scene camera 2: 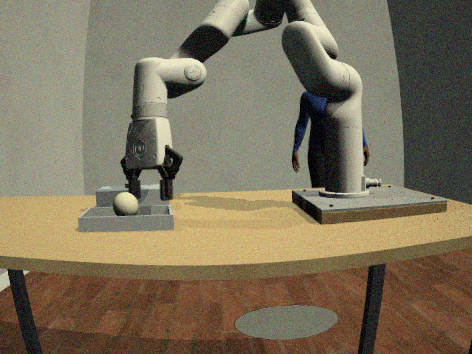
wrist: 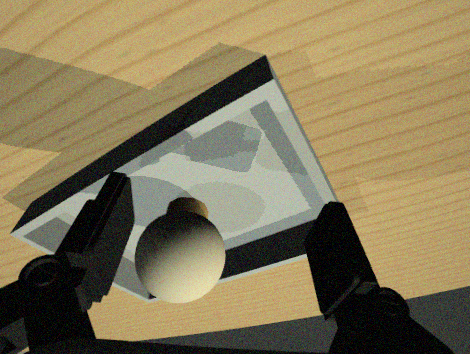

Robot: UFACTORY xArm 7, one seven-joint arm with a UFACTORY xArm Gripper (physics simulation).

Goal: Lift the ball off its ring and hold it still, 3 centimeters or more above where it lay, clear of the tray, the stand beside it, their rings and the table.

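Frame: origin at the arm's base, x left, y ahead, z down, level; millimetres.
Seen in the pictures: gripper, fingertip midpoint: (scene camera 2: 150, 199) (wrist: 226, 210); arm's base at its link origin: (scene camera 2: 344, 194).
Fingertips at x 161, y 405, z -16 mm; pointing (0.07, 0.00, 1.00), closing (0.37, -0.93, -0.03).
Offsets run from my fingertips to a thing's top centre. "pt": to the spot under its first point. Level surfaces: height alone.
The pale cream ball @(dx +44, dy +39, dz -20 mm) (scene camera 2: 125, 204) (wrist: 180, 257) rests on its small brown ring @(pt dx +38, dy +26, dz +38 mm) (wrist: 201, 206) in the shallow grey tray @(dx +44, dy +39, dz +17 mm) (scene camera 2: 127, 223) (wrist: 200, 109). The ring shows in part behind the ball in the wrist view and is hidden in the scene view. My gripper (scene camera 2: 150, 190) (wrist: 226, 210) is open and empty, pointing down. In the scene view its fingertips are behind the ball and a little higher, one partly hidden by the ball and the other to the right. In the wrist view the ball appears below the fingertip line, closer to the left finger.
The grey stand (scene camera 2: 104, 196) is just behind the tray in the scene view, partly hidden by the ball and fingers. The wooden table @(dz +45 mm) (scene camera 2: 225, 245) (wrist: 400, 110) carries the robot's base plate (scene camera 2: 395, 202) at the right. A person in blue (scene camera 2: 316, 107) stands behind the arm.
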